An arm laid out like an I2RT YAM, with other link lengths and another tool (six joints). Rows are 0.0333 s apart.
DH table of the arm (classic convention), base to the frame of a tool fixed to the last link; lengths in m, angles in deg. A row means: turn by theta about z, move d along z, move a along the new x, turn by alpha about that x. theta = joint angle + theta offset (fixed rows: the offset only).
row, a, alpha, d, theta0
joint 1, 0.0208, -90, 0.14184, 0
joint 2, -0.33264, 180, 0, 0
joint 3, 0.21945, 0, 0, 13.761
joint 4, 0.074, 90, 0.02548, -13.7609
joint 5, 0, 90, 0.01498, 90
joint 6, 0.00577, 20.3, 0.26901, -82.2
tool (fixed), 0, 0, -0.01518, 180
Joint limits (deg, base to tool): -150..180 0..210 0..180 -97..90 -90..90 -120..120
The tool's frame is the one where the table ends.
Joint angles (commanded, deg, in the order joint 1, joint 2, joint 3, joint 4, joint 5, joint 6), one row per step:
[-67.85, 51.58, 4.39, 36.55, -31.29, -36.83]
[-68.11, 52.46, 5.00, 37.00, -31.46, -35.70]
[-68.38, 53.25, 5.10, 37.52, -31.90, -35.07]
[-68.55, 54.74, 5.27, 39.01, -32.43, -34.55]
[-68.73, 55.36, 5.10, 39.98, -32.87, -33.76]
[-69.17, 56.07, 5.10, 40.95, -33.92, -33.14]
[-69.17, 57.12, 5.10, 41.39, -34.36, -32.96]
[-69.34, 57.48, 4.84, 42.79, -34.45, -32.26]
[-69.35, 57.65, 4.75, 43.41, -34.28, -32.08]
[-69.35, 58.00, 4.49, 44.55, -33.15, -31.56]
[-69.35, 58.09, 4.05, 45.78, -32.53, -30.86]
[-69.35, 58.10, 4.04, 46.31, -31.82, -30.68]
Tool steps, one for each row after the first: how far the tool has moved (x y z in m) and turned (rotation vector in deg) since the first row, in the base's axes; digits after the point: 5 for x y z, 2 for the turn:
[0.00071, -0.00382, 0.00320, 0.75, -0.76, -0.27]
[0.00151, -0.00516, 0.00309, 1.44, -1.13, -0.21]
[0.00378, -0.00794, 0.00508, 1.73, -1.58, 0.07]
[0.00465, -0.00837, 0.00574, 2.23, -2.17, 0.20]
[0.00632, -0.00821, 0.00758, 2.57, -2.78, 0.71]
[0.00817, -0.00853, 0.00496, 3.32, -2.74, 1.10]
[0.00803, -0.00990, 0.00804, 3.16, -3.42, 0.94]
[0.00773, -0.01109, 0.00948, 2.95, -3.63, 0.75]
[0.00497, -0.01584, 0.01090, 2.77, -3.97, -0.43]
[0.00316, -0.01787, 0.01284, 2.62, -4.56, -1.11]
[0.00136, -0.02077, 0.01513, 2.23, -4.77, -1.81]

